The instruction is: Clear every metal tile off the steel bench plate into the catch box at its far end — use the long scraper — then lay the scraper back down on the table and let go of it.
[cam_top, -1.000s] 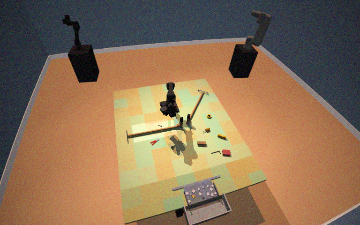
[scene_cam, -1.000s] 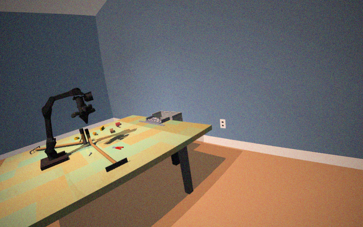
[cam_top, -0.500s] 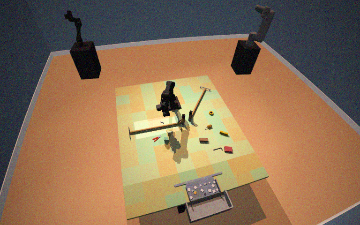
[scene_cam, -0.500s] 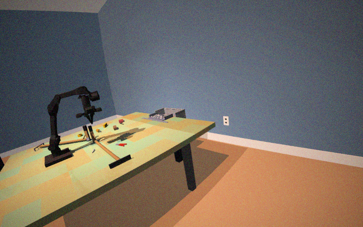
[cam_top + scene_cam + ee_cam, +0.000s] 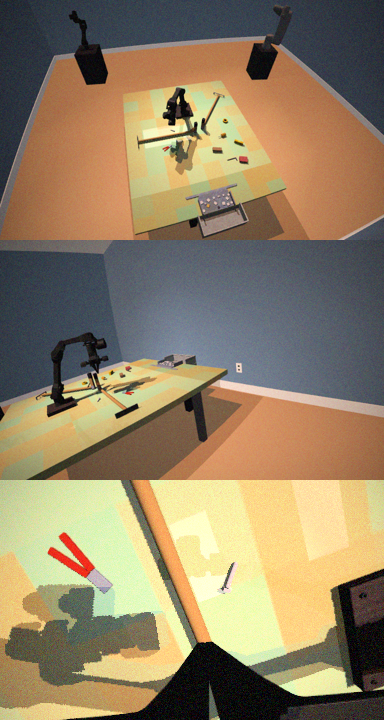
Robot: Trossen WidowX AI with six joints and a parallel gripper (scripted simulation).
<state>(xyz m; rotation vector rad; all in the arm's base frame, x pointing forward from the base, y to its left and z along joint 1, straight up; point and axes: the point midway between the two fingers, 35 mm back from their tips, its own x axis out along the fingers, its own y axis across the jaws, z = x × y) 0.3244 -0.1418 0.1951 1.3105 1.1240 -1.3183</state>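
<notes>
Right now my gripper tip is 20 mm short of the long scraper, 50 mm to the left of it and 120 mm above it. From my gripper tip the other things lie so: yellow ring (120 mm behind, 580 mm to the left, 170 mm below); then orange screwdriver (70 mm ahead, 500 mm to the left, 170 mm below); then brown block (230 mm ahead, 400 mm to the left, 170 mm below).
</notes>
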